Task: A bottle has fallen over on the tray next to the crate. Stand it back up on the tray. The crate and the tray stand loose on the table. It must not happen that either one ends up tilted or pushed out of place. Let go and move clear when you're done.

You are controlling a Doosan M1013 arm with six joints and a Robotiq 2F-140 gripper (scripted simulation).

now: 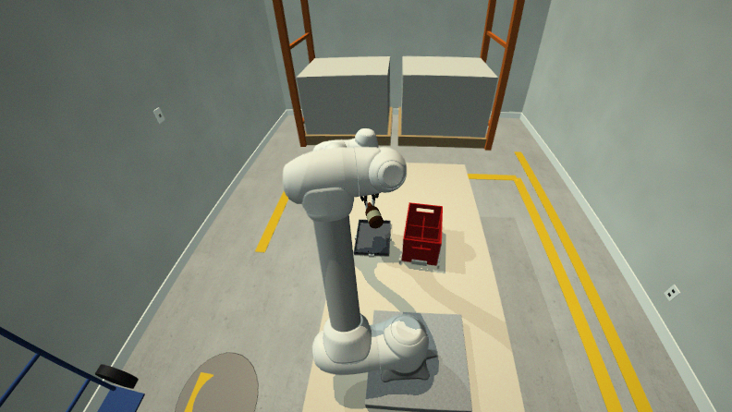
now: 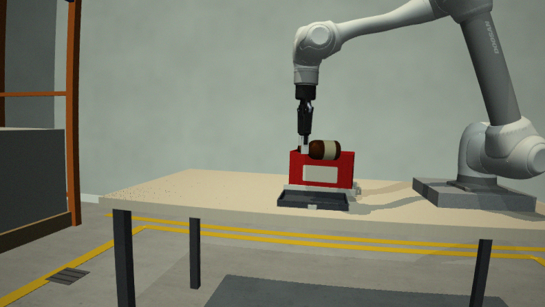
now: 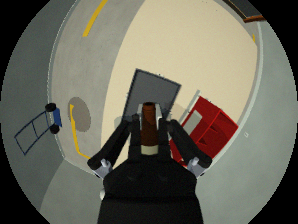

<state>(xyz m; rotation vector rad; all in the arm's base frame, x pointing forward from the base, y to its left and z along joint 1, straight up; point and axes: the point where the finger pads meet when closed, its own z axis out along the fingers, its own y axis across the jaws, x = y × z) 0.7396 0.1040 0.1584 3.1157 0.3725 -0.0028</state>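
Now: hand 6 cm past the bottle, 2 cm above it and 1 cm to the left of it. The rest, counted from my hand: tray 21 cm below, 5 cm behind, 1 cm to the right; then red crate 28 cm to the right, 14 cm below, 11 cm behind.
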